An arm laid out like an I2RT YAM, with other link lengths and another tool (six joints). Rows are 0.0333 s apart.
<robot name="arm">
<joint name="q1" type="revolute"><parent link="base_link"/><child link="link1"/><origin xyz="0 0 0.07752" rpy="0 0 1.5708"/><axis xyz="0 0 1"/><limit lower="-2.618" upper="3.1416"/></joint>
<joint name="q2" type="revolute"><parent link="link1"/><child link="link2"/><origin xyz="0.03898 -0.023 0.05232" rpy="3.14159 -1.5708 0"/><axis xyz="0 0 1"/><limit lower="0" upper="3.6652"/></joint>
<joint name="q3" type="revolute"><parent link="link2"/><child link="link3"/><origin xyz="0 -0.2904 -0.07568" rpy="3.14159 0 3.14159"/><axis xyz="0 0 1"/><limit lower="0" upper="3.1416"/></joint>
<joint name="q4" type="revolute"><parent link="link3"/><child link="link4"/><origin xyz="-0.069 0.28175 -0.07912" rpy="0 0 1.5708"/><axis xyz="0 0 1"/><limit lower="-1.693" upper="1.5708"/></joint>
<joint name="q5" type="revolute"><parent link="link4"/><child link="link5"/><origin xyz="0.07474 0.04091 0.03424" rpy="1.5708 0 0"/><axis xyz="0 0 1"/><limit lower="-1.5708" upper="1.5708"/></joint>
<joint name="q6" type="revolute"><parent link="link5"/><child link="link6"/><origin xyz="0.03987 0 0.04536" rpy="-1.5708 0 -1.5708"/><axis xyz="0 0 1"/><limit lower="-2.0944" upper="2.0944"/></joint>
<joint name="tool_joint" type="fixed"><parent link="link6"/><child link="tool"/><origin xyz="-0.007 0.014 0.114" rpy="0.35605 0 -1.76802"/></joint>
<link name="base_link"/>
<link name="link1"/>
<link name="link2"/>
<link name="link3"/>
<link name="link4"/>
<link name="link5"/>
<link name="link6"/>
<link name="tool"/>
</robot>
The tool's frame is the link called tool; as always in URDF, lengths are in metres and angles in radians.
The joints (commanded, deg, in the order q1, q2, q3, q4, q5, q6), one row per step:
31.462, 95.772, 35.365, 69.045, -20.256, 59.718
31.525, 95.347, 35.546, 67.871, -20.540, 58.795
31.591, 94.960, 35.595, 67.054, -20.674, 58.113
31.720, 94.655, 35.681, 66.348, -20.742, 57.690
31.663, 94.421, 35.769, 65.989, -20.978, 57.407
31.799, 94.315, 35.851, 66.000, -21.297, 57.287
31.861, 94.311, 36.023, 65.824, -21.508, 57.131
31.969, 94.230, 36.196, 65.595, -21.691, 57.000
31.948, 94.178, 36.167, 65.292, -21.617, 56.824
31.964, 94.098, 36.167, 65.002, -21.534, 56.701
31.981, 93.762, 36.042, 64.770, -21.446, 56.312
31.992, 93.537, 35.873, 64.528, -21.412, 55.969
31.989, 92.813, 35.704, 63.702, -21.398, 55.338
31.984, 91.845, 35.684, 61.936, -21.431, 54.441
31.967, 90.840, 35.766, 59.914, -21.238, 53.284
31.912, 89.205, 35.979, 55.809, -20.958, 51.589
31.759, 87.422, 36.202, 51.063, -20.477, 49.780
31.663, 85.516, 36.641, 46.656, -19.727, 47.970
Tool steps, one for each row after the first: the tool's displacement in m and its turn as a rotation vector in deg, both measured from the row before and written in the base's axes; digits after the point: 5 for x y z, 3 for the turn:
-0.00060, 0.00113, 0.00034, -0.894, -0.259, 0.218
-0.00079, 0.00059, 0.00040, -0.628, -0.220, 0.111
-0.00079, 0.00098, 0.00040, -0.428, -0.070, 0.145
-0.00020, 0.00005, 0.00116, -0.215, -0.208, 0.143
-0.00129, 0.00150, 0.00149, -0.002, -0.286, 0.438
-0.00023, 0.00111, 0.00066, -0.116, -0.139, 0.252
-0.00052, 0.00129, 0.00106, -0.084, -0.139, 0.273
0.00020, -0.00030, -0.00093, -0.243, 0.102, -0.116
0.00005, -0.00006, -0.00045, -0.175, 0.085, -0.081
-0.00074, -0.00055, 0.00091, -0.231, -0.288, -0.115
-0.00074, -0.00045, -0.00035, -0.297, -0.114, -0.061
-0.00136, -0.00090, 0.00136, -0.515, -0.274, -0.086
-0.00121, -0.00067, 0.00078, -0.967, -0.026, -0.062
-0.00054, -0.00103, 0.00090, -1.167, -0.123, -0.309
-0.00071, -0.00174, -0.00121, -2.195, 0.572, -0.437
-0.00054, -0.00315, -0.00254, -2.536, 0.897, -0.670
-0.00054, -0.00341, 0.00137, -2.216, 0.323, -0.811

